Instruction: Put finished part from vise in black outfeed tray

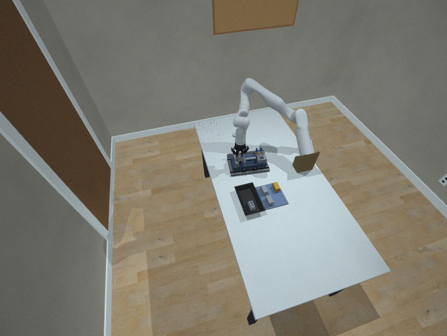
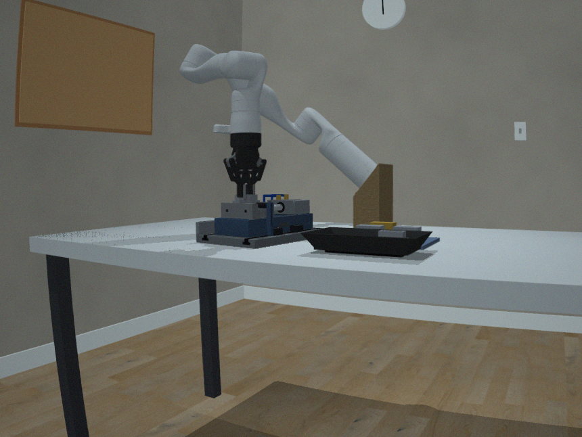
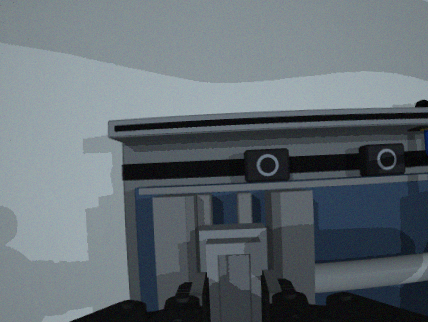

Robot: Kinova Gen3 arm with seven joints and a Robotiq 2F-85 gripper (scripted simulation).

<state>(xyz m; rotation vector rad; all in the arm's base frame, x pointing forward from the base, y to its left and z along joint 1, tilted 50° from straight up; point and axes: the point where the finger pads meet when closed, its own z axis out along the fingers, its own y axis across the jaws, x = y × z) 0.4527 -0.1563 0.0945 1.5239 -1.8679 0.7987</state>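
The vise lies 80 mm below my hand, 70 mm behind it and 20 mm to the left of it. Also, from my hand: yellow block 290 mm to the left, 170 mm behind, 100 mm below; then blue plate 330 mm to the left, 120 mm below, 120 mm behind.
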